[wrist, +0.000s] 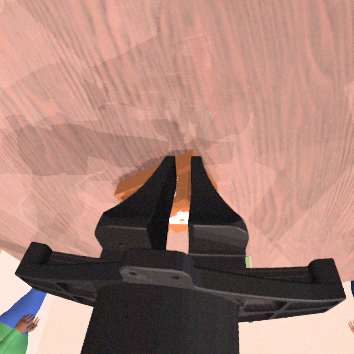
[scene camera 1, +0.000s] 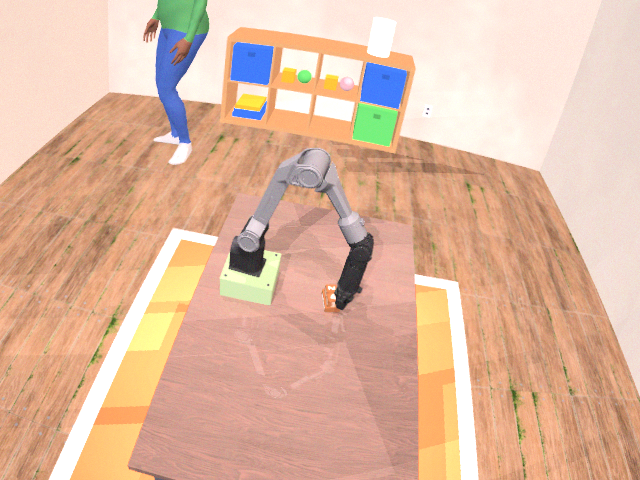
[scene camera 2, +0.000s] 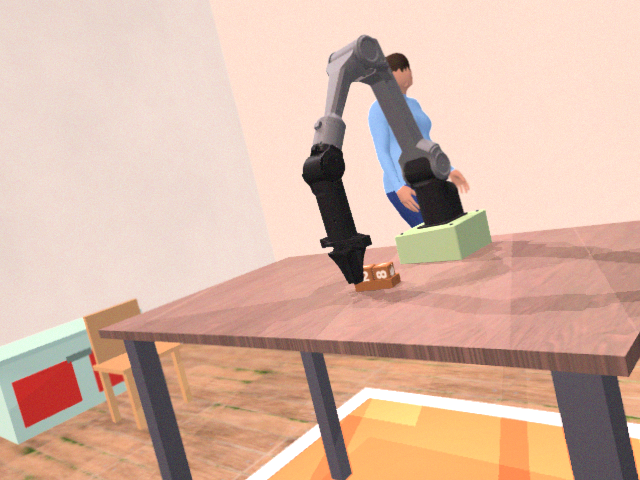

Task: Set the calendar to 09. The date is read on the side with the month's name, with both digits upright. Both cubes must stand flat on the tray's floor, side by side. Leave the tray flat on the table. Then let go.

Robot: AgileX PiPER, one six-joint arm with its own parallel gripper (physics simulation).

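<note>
The orange-brown tray [scene camera 1: 324, 299] [scene camera 2: 378, 285] [wrist: 135, 185] stands flat on the table. Two cubes stand side by side in it. In scene camera 2, one cube [scene camera 2: 366, 274] shows a 2, partly behind the fingers, and the other cube [scene camera 2: 382, 273] shows an 8 lying on its side. Part of a cube [wrist: 179, 218] with a white digit shows between the fingers in the wrist view. My gripper [scene camera 1: 341, 305] [scene camera 2: 353, 282] [wrist: 183, 167] is low at the tray's end, fingers a narrow gap apart. Whether they pinch the tray is unclear. The month's name does not show.
The arm's green base block [scene camera 1: 247, 286] [scene camera 2: 431, 249] stands on the table [scene camera 1: 289, 413] [scene camera 2: 465, 315], to the left of the tray in scene camera 1. A shelf unit [scene camera 1: 320, 40] and a person [scene camera 1: 173, 77] are off the table.
</note>
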